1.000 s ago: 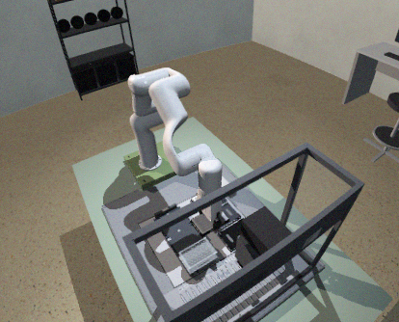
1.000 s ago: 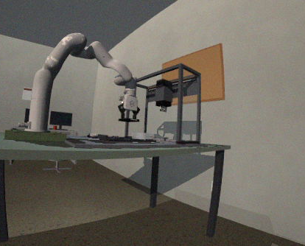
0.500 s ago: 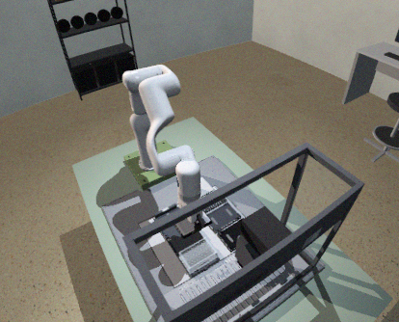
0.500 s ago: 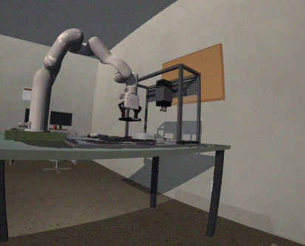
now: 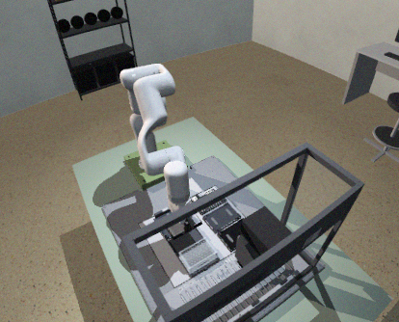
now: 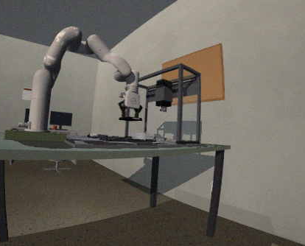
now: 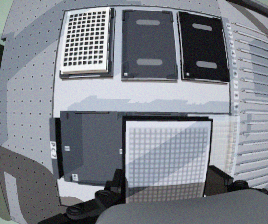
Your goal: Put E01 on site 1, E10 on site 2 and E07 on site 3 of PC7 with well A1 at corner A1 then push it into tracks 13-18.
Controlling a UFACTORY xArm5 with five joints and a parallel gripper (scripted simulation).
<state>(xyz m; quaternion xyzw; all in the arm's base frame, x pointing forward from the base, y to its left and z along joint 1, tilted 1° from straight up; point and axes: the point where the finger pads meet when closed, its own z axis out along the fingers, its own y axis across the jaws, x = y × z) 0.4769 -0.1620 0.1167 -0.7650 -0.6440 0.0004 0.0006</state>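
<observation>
My hand is 1 cm above the deep-well block E07. The rest, counted from my hand: pale block (12 cm below, 10 cm ahead, 2 cm to the right); then nest S2 (19 cm to the left, 13 cm below, 3 cm ahead); then plate carrier PC7 (12 cm below, 1 cm behind).
</observation>
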